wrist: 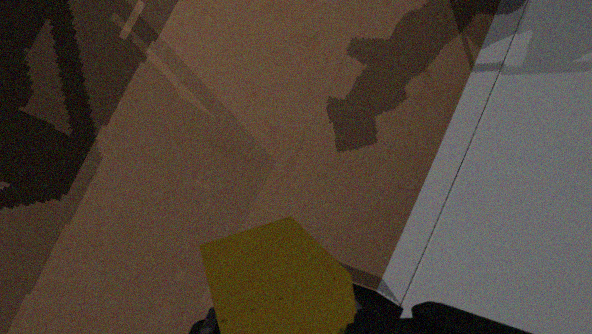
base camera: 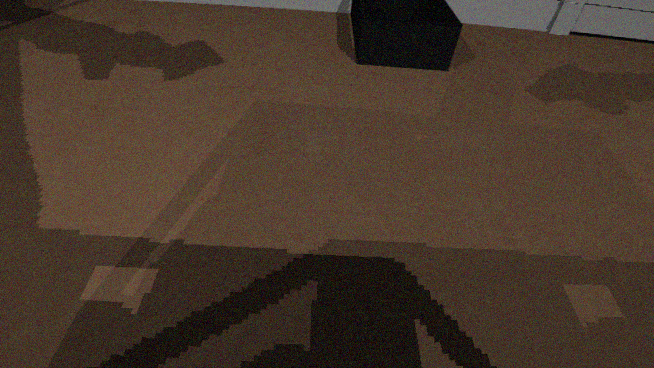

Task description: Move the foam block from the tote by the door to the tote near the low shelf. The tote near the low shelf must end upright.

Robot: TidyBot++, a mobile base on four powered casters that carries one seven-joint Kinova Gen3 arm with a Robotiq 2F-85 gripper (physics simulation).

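Places are measured from the arm's base along level axes (x left, y back, z up), in centimetres.
Pixels of known places: gripper, between the fingertips: (wrist: 281, 317).
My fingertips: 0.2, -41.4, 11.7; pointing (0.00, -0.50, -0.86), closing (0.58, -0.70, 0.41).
Ahead of a thing's pixels: the offset from my fingertips to its top centre, as dx, dy, dz. "spot": to the spot under its first point. Level surfaces: height alone.
The yellow foam block @[spot: +2.5, +3.1, +2.4] (wrist: 280, 270) is at the bottom of the wrist view, between the black fingers of my gripper (wrist: 281, 317). The gripper is shut on it and holds it above the brown floor. The lower part of the block is cut off by the view's edge. A black tote @[spot: -15.3, -41.8, -45.4] (base camera: 404, 40) stands on the floor at the top of the base camera view, close to the pale wall. Its upper part is cut off, so its inside is hidden. Whether it is the tote by the door or the one near the low shelf, I cannot tell.
The pale wall (base camera: 240, 3) (wrist: 520, 190) runs along the top of the base camera view and down the right of the wrist view. A pale upright piece @[spot: -64.3, -72.3, -47.0] (base camera: 565, 19) shows at the top right. Dark shadows fall across the brown floor @[dz -51.4] (base camera: 350, 170) (wrist: 175, 190).
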